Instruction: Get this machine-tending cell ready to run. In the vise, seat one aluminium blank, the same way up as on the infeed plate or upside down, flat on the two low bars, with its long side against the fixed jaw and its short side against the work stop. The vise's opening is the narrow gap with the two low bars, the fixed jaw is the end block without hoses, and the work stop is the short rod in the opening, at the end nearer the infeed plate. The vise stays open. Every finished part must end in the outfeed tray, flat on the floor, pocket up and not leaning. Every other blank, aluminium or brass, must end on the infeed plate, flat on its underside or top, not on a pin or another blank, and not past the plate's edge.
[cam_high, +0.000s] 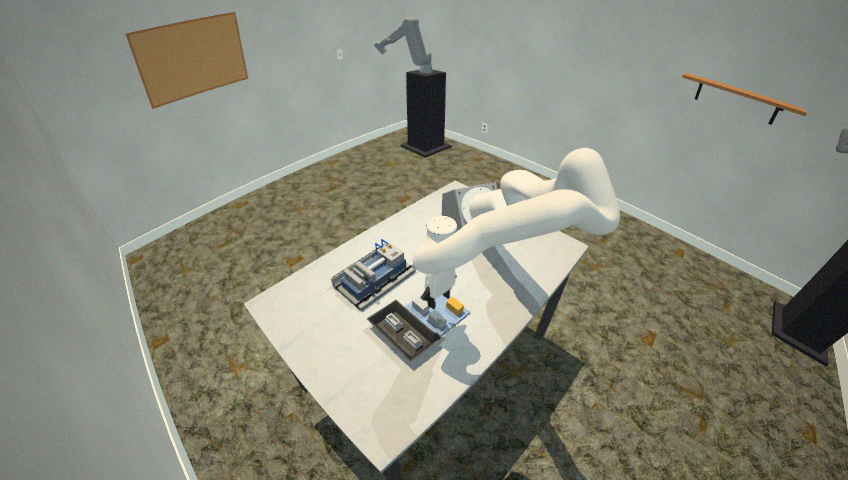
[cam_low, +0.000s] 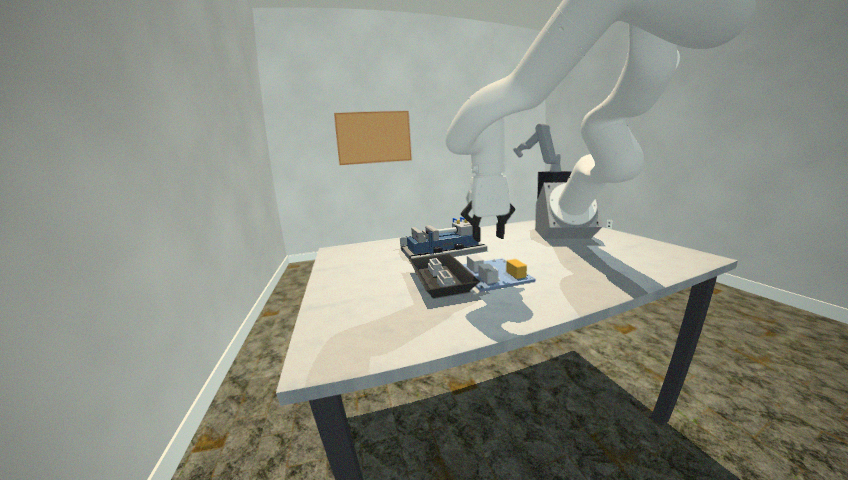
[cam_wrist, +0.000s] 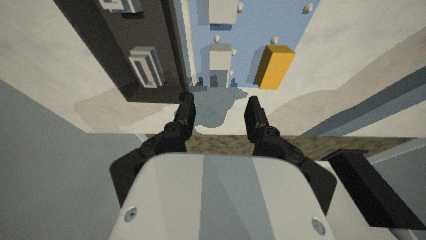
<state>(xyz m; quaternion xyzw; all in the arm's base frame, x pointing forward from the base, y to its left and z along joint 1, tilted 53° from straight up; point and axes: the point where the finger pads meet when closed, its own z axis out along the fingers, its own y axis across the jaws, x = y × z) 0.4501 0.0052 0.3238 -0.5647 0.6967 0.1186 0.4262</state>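
Now: hand 12 cm above the brass blank and 9 cm past it. The rest, counted from my hand: blue vise: 33 cm to the right, 10 cm below, 3 cm ahead.
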